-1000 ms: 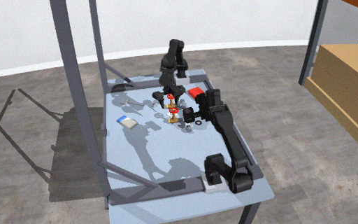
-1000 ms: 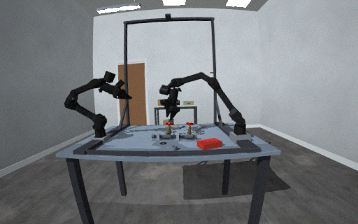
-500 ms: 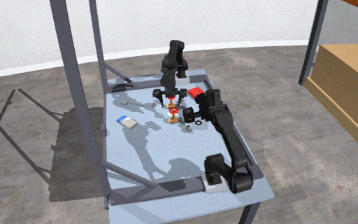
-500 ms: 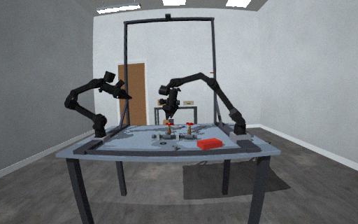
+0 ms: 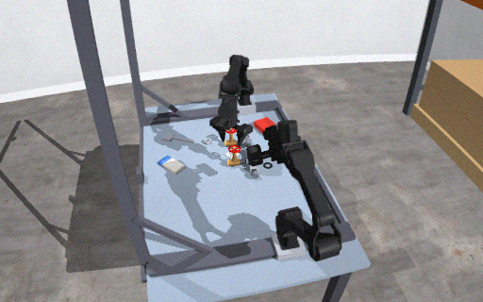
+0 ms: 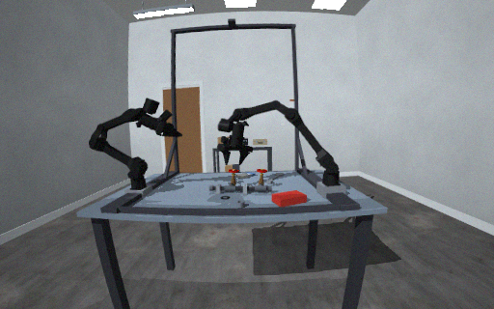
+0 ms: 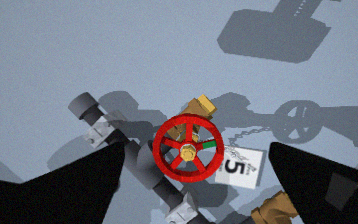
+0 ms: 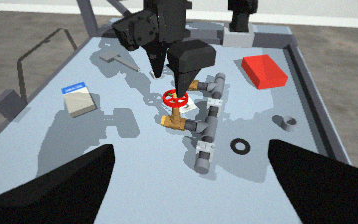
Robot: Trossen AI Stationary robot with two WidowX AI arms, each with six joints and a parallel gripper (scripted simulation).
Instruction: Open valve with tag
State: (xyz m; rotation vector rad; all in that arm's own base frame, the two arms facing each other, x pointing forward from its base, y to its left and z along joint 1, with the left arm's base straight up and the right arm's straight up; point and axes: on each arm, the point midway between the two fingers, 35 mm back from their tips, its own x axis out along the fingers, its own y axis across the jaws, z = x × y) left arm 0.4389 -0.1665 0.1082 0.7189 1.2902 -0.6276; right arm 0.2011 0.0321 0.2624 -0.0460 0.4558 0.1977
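Right now the white tag is 1 cm ahead of my left hand, 8 cm to the left of it and 15 cm below it. Round my left hand: small grey fitting 26 cm ahead, 5 cm to the left, 15 cm below; then blue-and-beige box 26 cm behind, 4 cm to the left, 15 cm below; then black ring 16 cm ahead, 3 cm to the right, 15 cm below.
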